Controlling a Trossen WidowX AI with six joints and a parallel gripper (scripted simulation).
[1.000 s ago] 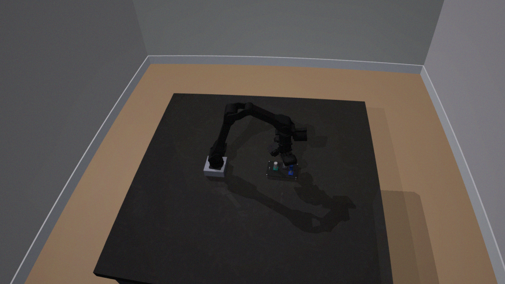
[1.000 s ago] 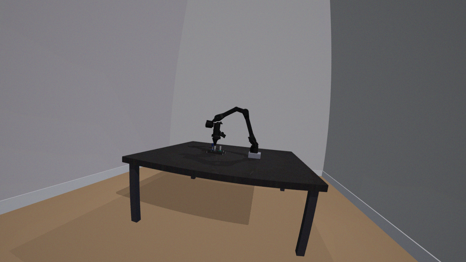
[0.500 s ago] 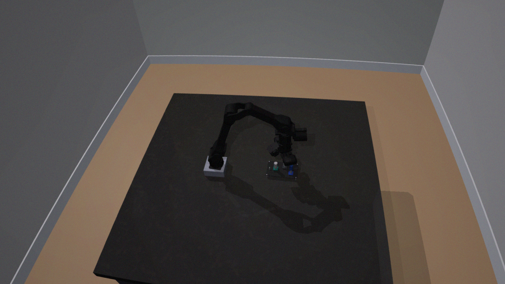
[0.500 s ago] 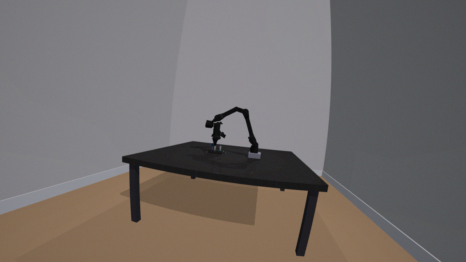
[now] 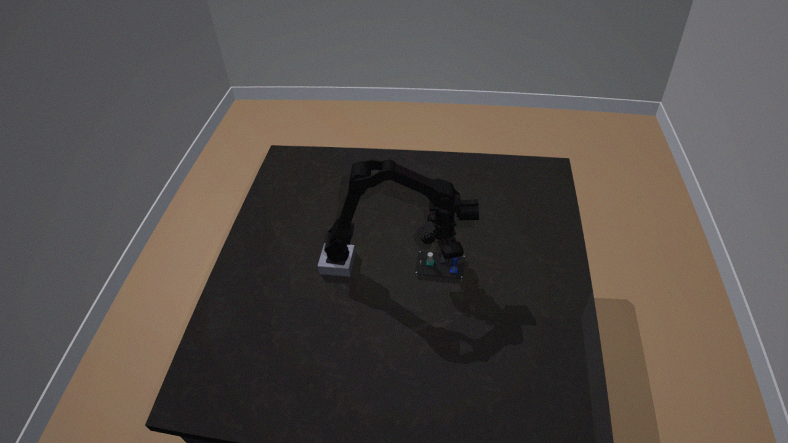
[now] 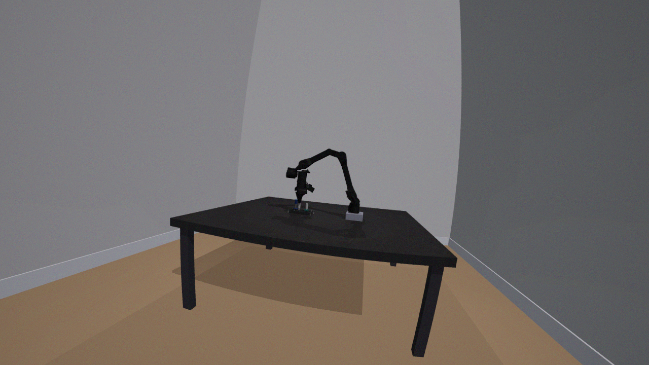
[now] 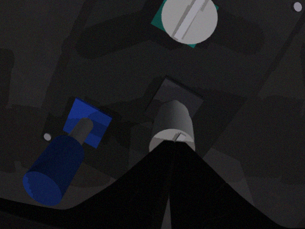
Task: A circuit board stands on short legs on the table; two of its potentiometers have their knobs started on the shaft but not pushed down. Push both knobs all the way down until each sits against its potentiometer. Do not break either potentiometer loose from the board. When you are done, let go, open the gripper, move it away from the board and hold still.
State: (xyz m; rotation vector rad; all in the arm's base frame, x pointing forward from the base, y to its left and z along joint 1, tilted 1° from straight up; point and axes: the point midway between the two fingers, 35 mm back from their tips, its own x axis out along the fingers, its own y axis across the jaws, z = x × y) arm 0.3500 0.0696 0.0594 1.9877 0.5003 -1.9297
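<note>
My gripper tip is 1 cm above the white knob.
</note>
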